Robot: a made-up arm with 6 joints.
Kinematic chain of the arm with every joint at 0, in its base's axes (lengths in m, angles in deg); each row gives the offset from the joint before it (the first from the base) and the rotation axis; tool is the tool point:
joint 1: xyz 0 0 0.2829 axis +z
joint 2: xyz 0 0 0 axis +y
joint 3: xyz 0 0 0.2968 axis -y
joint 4: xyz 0 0 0 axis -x
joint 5: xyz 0.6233 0 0 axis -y
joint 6: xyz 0 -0.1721 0 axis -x
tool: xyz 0 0 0
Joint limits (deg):
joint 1: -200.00..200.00
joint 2: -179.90..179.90
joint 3: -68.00..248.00
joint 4: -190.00..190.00
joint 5: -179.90..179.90
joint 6: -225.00..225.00
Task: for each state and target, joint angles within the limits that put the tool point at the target. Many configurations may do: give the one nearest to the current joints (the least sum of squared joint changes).
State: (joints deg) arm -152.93 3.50 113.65 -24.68 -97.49 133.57
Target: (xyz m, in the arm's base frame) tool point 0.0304 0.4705 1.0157
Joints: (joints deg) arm -114.48 1.23 140.65 -13.52 -97.49 133.57
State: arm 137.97 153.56 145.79 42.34 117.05 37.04
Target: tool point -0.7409 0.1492 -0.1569
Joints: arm 177.73 152.82 125.54 45.89 117.05 37.04
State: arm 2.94 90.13 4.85 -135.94 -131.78 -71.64
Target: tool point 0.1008 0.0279 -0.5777
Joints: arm -12.12 138.98 54.71 -106.35 -131.78 -71.64
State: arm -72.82 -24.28 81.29 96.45 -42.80 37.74
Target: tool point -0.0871 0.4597 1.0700
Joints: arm -76.53 -10.03 104.69 97.46 -42.80 37.74
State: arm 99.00 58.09 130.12 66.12 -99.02 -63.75
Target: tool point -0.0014 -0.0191 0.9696
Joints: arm 96.19 68.07 169.69 91.15 -99.02 -63.75
